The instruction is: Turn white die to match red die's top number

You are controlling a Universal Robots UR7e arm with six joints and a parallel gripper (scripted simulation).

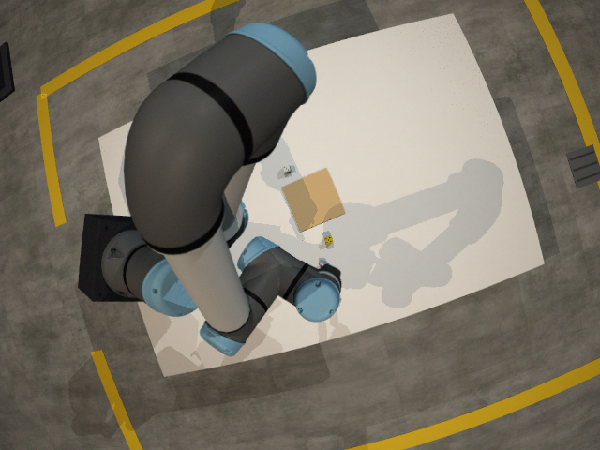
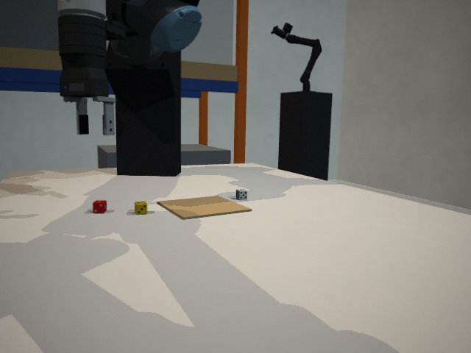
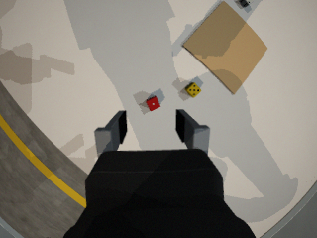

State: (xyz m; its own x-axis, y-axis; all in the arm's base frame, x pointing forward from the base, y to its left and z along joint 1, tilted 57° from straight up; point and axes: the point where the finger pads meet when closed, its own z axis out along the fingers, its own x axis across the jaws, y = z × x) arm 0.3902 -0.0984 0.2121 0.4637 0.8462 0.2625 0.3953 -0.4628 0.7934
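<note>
Now: the red die 10 mm ahead of my hand and 150 mm below it. The rest, counted from my hand: yellow die 50 mm ahead, 70 mm to the left, 150 mm below; then tan mat 50 mm ahead, 190 mm to the left, 160 mm below; then white die 10 mm ahead, 300 mm to the left, 150 mm below.
</note>
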